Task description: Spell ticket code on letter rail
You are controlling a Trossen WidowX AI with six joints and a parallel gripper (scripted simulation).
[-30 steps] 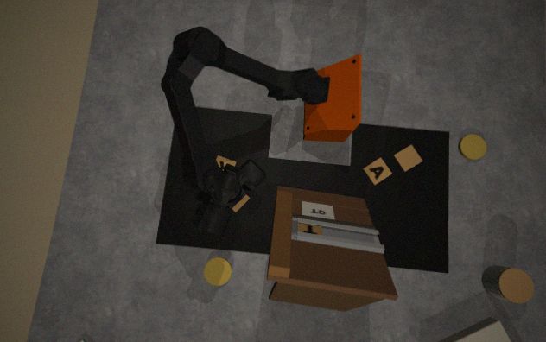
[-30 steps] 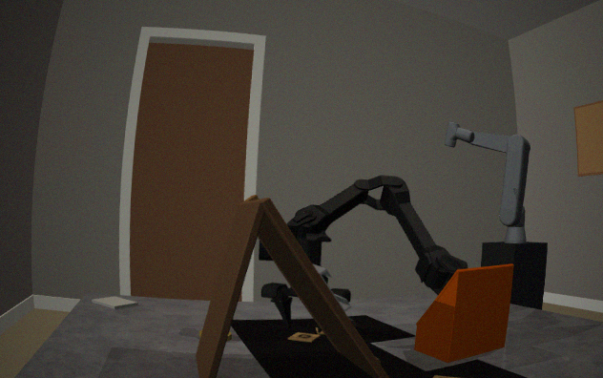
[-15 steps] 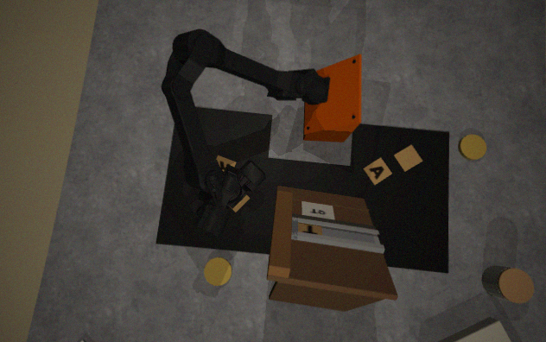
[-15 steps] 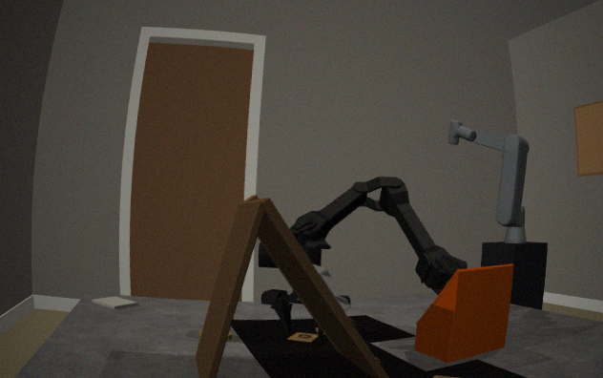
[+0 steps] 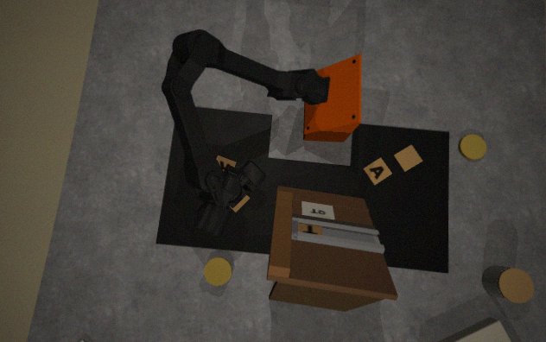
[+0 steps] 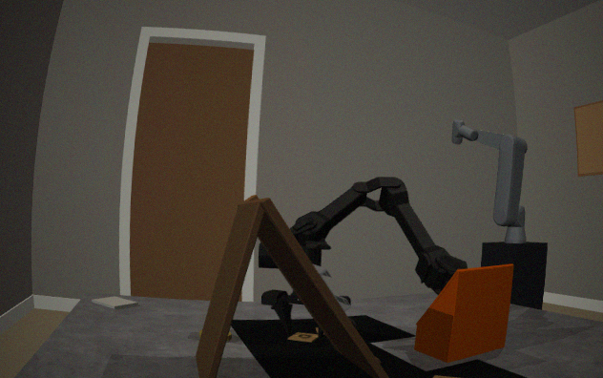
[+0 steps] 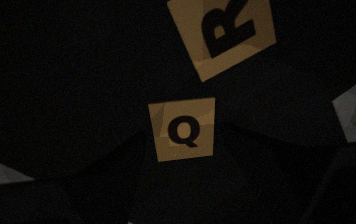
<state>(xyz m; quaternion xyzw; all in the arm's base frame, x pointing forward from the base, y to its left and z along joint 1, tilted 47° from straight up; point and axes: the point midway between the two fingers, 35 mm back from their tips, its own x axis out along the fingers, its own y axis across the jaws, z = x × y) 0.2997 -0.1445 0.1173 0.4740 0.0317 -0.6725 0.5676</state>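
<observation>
Now: gripper tip right at the q tile. The rest, counted from my gripper tip: black mat (19 cm to the left, 9 cm behind); white ticket (22 cm to the left, 9 cm above, 2 cm ahead).
</observation>
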